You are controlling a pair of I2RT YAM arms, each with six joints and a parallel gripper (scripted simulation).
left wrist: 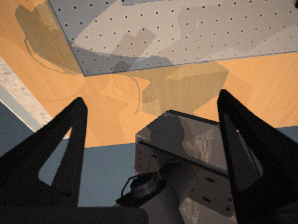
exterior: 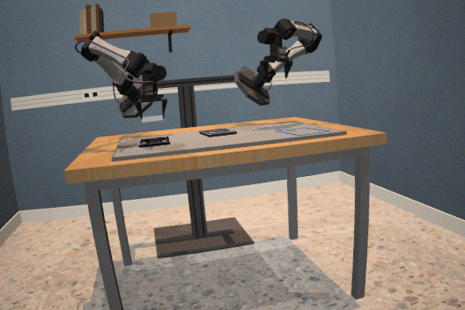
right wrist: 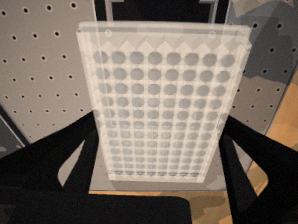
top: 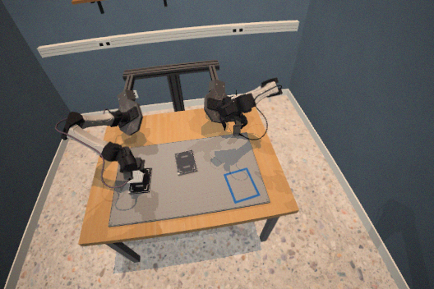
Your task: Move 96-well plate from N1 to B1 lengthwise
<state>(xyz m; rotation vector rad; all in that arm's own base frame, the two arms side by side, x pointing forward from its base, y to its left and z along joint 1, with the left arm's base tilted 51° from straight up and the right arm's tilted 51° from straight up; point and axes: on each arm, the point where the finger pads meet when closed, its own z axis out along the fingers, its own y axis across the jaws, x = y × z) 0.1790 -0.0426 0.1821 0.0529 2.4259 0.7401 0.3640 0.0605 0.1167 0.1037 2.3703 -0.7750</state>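
Observation:
Right now my right hand is 28 cm to the right of the dark grey nest, 9 cm past it and 9 cm above it. Round my right hand: black nest N1 (9 cm below); grey perforated mat (28 cm to the left, 11 cm below, 1 cm behind); white 96-well plate (right at my right hand).

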